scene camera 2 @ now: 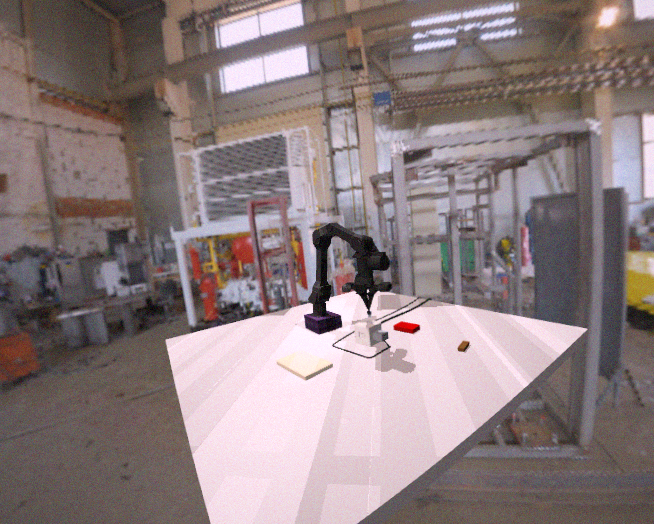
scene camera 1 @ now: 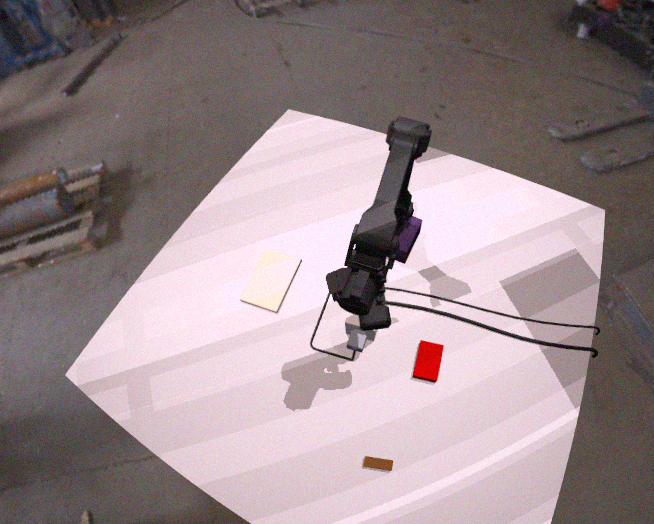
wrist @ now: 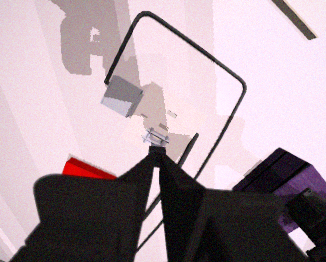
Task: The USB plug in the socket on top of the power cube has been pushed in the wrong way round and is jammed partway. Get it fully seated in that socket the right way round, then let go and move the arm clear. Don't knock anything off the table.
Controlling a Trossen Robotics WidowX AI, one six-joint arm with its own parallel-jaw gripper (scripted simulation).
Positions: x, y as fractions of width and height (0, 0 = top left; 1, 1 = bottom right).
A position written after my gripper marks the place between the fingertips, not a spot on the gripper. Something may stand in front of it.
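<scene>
My gripper (scene camera 1: 0.56, 0.58) holding a USB plug. Red block (scene camera 1: 0.65, 0.70), beige plate (scene camera 1: 0.41, 0.55). Again the plate (scene camera 2: 0.47, 0.70), with my gripper (scene camera 2: 0.56, 0.59). My gripper (wrist: 0.48, 0.60) too.
</scene>
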